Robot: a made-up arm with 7 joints.
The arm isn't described. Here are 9 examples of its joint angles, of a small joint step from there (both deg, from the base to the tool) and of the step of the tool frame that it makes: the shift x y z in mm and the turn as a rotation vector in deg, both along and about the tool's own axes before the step.
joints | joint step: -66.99 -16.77 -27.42 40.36 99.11 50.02 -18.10 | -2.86 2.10 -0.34 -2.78 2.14 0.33 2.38
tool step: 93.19 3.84 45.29 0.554 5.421 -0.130
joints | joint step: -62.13 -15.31 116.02 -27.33 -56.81 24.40 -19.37 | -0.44 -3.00 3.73 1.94 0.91 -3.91 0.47
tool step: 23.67 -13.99 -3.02 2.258 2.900 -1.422
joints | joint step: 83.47 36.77 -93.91 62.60 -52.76 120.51 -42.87 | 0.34 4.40 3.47 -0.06 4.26 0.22 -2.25
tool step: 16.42 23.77 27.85 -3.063 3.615 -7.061
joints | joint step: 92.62 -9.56 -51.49 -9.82 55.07 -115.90 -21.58 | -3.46 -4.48 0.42 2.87 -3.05 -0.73 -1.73
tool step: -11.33 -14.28 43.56 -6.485 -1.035 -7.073
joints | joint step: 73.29 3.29 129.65 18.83 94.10 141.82 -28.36 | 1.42 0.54 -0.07 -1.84 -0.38 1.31 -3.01
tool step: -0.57 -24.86 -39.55 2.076 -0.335 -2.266
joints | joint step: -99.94 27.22 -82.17 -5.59 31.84 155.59 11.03 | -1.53 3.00 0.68 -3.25 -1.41 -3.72 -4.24
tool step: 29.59 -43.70 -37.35 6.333 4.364 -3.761
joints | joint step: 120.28 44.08 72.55 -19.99 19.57 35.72 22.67 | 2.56 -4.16 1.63 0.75 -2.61 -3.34 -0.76
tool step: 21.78 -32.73 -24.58 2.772 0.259 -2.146
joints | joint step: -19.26 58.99 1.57 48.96 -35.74 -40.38 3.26 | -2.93 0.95 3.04 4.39 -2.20 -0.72 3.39
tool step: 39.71 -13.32 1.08 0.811 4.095 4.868
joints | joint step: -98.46 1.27 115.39 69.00 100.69 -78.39 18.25 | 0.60 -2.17 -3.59 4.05 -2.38 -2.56 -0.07
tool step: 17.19 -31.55 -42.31 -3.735 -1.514 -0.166
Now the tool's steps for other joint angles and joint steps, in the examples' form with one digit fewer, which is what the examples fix.
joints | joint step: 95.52 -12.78 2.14 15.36 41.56 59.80 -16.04 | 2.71 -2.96 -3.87 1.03 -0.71 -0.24 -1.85
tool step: -39.1 63.6 -9.9 -4.09 -1.98 1.94
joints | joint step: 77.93 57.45 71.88 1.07 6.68 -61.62 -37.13 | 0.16 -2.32 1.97 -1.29 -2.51 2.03 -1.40
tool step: -8.2 -0.9 17.6 -0.67 -1.07 0.08
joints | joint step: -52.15 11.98 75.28 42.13 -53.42 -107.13 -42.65 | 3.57 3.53 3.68 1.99 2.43 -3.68 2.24
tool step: 68.6 8.2 -13.9 -1.02 6.29 7.13
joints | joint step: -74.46 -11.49 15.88 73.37 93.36 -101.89 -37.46 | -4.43 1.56 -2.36 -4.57 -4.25 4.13 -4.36
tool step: -13.2 43.7 -18.5 1.80 -0.64 -2.96
